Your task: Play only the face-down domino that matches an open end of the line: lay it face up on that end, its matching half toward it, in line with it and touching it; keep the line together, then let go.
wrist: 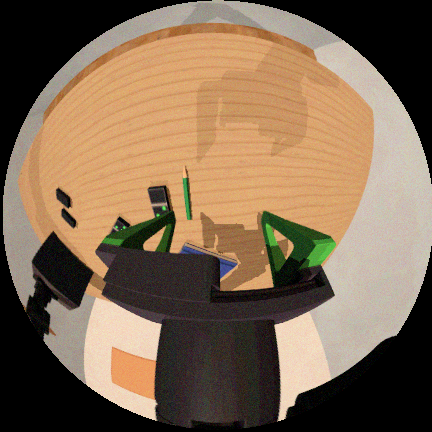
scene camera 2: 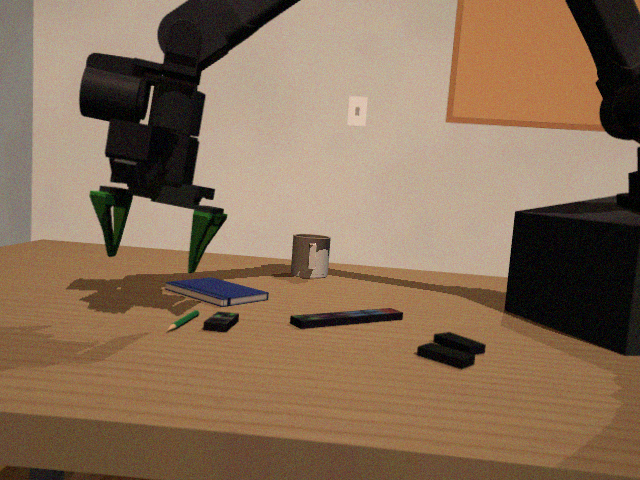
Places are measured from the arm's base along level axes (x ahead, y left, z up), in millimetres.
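Where they show: gripper, fingertip midpoint: (wrist: 217,215) (scene camera 2: 151,264).
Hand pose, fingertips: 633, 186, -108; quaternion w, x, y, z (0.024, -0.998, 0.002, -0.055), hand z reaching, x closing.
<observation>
Each offset is from my fingertips to the top centre of the thing, as dx, dy, dz.
The domino line (scene camera 2: 346,317) (wrist: 120,224) lies face up on the table; coloured pips show along it in the scene view, and a finger hides most of it in the wrist view. A separate domino @[-84, -11, -57] (scene camera 2: 221,321) (wrist: 159,201) lies face up off the line's left end, with a wide gap between them; one half has green pips, the other looks blank. Two plain black face-down dominoes, one @[-360, -22, -57] (scene camera 2: 459,343) @[-340, +31, -57] (wrist: 63,197) and another (scene camera 2: 445,354) (wrist: 68,218), lie side by side to the right. My gripper (scene camera 2: 150,264) (wrist: 217,215) is open and empty, above the table, left of the dominoes in the scene view.
A green pencil @[-41, +0, -60] (scene camera 2: 183,320) (wrist: 187,197) lies beside the separate domino. A blue notebook @[-27, -174, -56] (scene camera 2: 217,290) (wrist: 227,267) lies behind them, partly hidden by the gripper in the wrist view. A grey mug @[-135, -404, +7] (scene camera 2: 301,255) stands farther back. A large black block (scene camera 2: 568,268) (wrist: 62,270) stands at the right.
</observation>
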